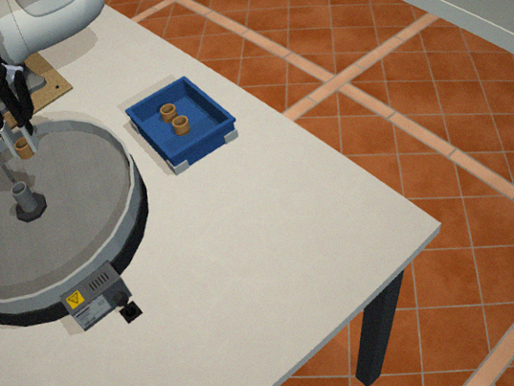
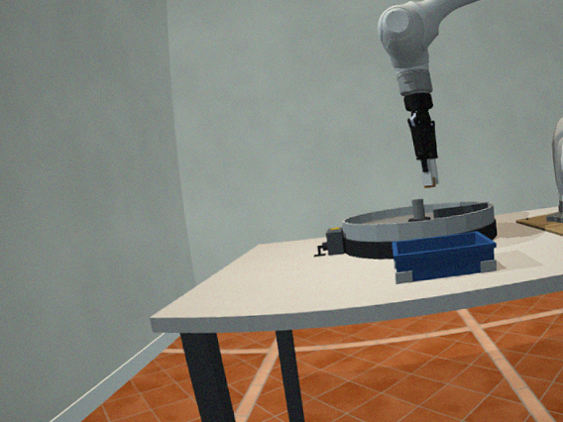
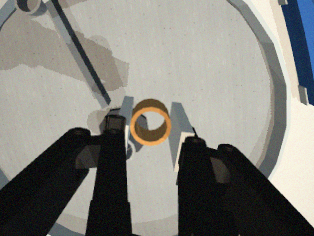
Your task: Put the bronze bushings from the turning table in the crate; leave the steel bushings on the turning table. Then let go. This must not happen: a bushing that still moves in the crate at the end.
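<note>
Now: hand 28 cm to the right of the crate, 16 cm above it and 7 cm short of it.
</note>
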